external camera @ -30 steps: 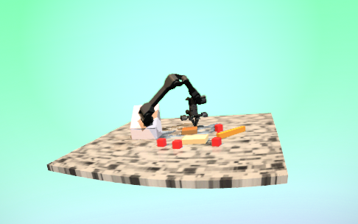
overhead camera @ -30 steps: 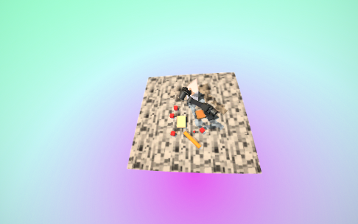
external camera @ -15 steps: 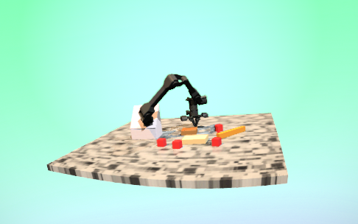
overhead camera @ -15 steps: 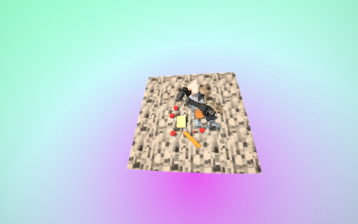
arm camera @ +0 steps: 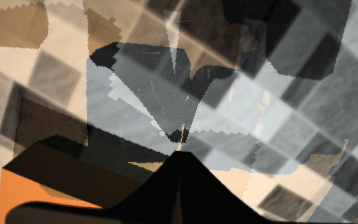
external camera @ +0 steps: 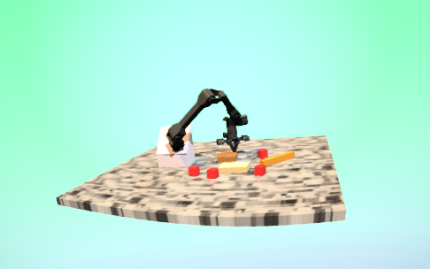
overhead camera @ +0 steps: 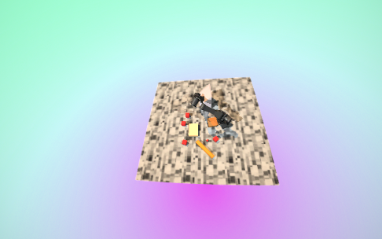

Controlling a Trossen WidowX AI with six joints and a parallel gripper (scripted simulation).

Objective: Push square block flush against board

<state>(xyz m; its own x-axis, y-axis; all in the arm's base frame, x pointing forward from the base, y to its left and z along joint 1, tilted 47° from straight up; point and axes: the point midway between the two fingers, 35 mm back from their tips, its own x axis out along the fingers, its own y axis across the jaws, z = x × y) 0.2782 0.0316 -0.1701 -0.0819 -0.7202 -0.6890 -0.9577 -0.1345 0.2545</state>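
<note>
Right now the orange square block is 3 cm behind my gripper tip and 8 cm to the right of it. Round my gripper tip: pale yellow flat slab: 2 cm ahead, 29 cm to the right; then long orange board: 25 cm ahead, 21 cm to the right, 1 cm above.
</note>
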